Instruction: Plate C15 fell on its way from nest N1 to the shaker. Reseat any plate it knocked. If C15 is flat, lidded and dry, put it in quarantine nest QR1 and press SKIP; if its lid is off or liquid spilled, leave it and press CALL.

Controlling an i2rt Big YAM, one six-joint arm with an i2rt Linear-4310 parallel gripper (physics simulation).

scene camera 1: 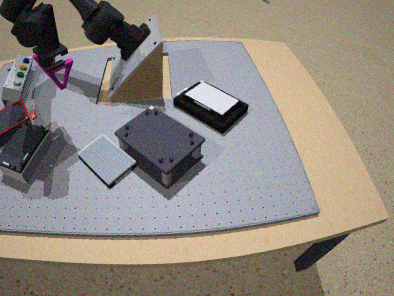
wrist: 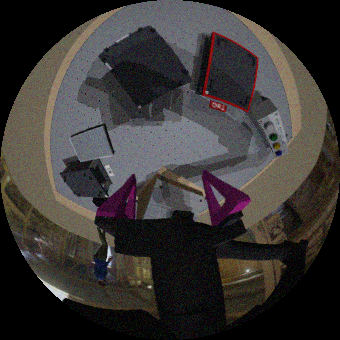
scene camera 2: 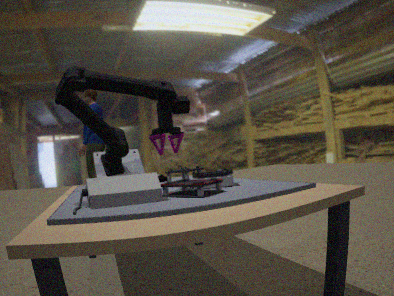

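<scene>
A pale, lidded-looking plate lies on the pegboard beside the dark raised nest, near the N1 label. No spill can be made out, though the picture is grainy. The red-rimmed nest QR1 holds no visible plate. A button box has blue, yellow, green and grey buttons; its lettering is unreadable. My gripper is open and empty, high above the board between the button box and the wedge stand, away from the plate.
A dark-topped unit with a grey base stands beside QR1. A wooden wedge stand with a slanted metal panel is at the back. A black block bearing a white slab stands at the back right. A person in blue stands beyond the table.
</scene>
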